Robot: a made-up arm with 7 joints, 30 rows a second.
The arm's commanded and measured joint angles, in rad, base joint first. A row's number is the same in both.
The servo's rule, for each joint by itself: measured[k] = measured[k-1] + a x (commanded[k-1-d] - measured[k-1]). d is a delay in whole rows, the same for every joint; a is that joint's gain. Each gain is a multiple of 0.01, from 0.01 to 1. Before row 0 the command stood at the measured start. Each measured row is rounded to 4 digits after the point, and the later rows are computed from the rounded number. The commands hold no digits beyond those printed.
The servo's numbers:
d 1
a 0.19 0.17 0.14 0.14 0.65 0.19 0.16
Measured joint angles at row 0:
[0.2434, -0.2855, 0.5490, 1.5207, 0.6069, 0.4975, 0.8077]
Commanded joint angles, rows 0 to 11:
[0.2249, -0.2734, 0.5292, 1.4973, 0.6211, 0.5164, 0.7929]
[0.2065, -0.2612, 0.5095, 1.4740, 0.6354, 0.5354, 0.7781]
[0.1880, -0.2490, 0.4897, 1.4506, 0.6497, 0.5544, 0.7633]
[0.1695, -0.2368, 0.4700, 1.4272, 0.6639, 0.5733, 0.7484]
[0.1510, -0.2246, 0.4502, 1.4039, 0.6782, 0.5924, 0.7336]
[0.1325, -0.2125, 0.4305, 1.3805, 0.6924, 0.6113, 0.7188]
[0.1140, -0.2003, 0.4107, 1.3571, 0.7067, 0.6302, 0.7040]
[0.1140, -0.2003, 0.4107, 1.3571, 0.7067, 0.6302, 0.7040]
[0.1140, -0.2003, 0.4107, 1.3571, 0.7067, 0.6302, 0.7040]
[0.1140, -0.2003, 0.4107, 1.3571, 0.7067, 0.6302, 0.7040]
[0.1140, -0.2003, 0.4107, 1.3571, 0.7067, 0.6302, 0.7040]
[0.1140, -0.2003, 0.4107, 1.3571, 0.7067, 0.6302, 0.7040]
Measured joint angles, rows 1 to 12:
[0.2434, -0.2855, 0.5490, 1.5207, 0.6069, 0.4975, 0.8077]
[0.2399, -0.2834, 0.5462, 1.5174, 0.6161, 0.5011, 0.8053]
[0.2336, -0.2796, 0.5411, 1.5113, 0.6286, 0.5076, 0.8009]
[0.2249, -0.2744, 0.5339, 1.5028, 0.6423, 0.5165, 0.7949]
[0.2144, -0.2680, 0.5250, 1.4922, 0.6563, 0.5273, 0.7875]
[0.2024, -0.2606, 0.5145, 1.4798, 0.6705, 0.5397, 0.7789]
[0.1891, -0.2524, 0.5027, 1.4659, 0.6847, 0.5533, 0.7693]
[0.1748, -0.2435, 0.4898, 1.4507, 0.6990, 0.5679, 0.7589]
[0.1632, -0.2362, 0.4787, 1.4376, 0.7040, 0.5797, 0.7501]
[0.1539, -0.2301, 0.4692, 1.4263, 0.7058, 0.5893, 0.7427]
[0.1463, -0.2250, 0.4610, 1.4166, 0.7064, 0.5971, 0.7365]
[0.1402, -0.2208, 0.4540, 1.4083, 0.7066, 0.6034, 0.7313]

